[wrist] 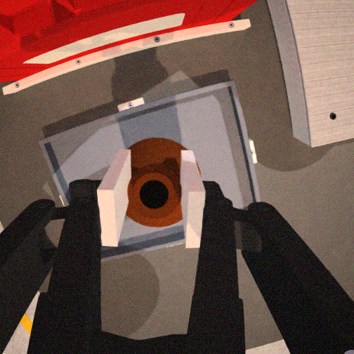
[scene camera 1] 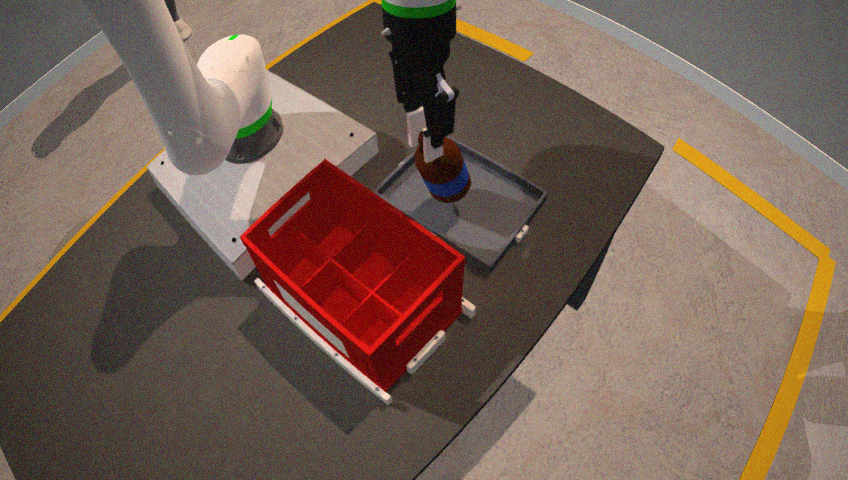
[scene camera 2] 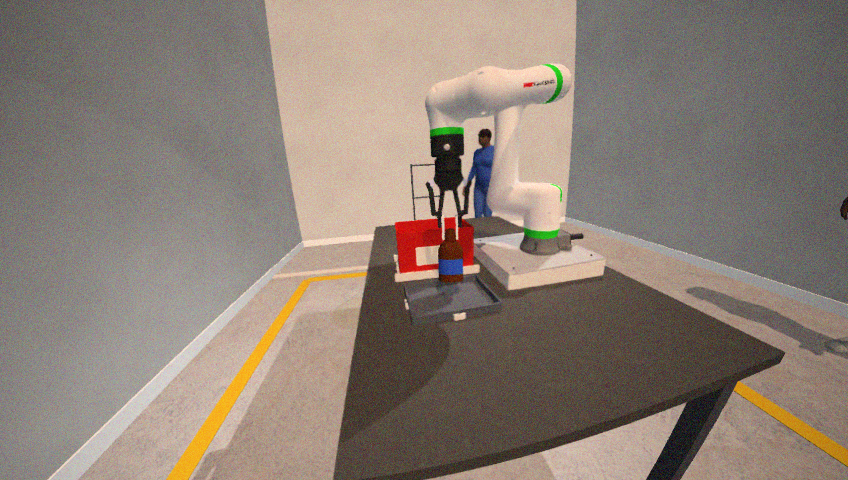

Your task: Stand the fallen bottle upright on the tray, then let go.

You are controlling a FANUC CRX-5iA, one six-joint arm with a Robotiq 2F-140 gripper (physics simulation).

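Frame: origin at the arm's base, x up, y back, z right, level; centimetres.
Seen in the pictures: gripper, fingertip midpoint: (scene camera 1: 425, 149) (scene camera 2: 450, 238); arm's base at its link origin: (scene camera 1: 249, 136) (scene camera 2: 539, 248).
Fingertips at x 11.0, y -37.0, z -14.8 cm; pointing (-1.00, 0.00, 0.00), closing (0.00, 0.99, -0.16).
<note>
Pixels of each thing's middle, then the offset from my fingertips to it.
- brown bottle at the middle of its body: (scene camera 1: 439, 160) (scene camera 2: 450, 254) dz -2.4, dx -4.3, dy -0.4 cm
- red crate at the middle of its body: (scene camera 1: 351, 277) (scene camera 2: 432, 246) dz +19.9, dx -8.7, dy -4.5 cm
The brown bottle (scene camera 1: 447, 172) (scene camera 2: 450, 268) (wrist: 156, 150) with a blue label hangs upright, neck up. My gripper (scene camera 1: 424, 140) (scene camera 2: 449, 228) (wrist: 155, 170) is shut on its neck, with one pale finger pad on either side, pointing straight down. The grey tray (scene camera 1: 502, 208) (scene camera 2: 473, 298) (wrist: 212, 122) lies on the table below the bottle. The bottle's base appears a little above the tray floor, apart from it. In the wrist view the bottle's dark mouth shows between the pads, and its label and base are hidden.
A red crate (scene camera 1: 380, 365) (scene camera 2: 407, 243) (wrist: 100, 17) with compartments stands beside the tray, edged by pale strips. The robot's pale base plate (scene camera 1: 208, 214) (scene camera 2: 559, 276) (wrist: 330, 75) is on the tray's other side. A person in blue (scene camera 2: 483, 172) stands behind the table.
</note>
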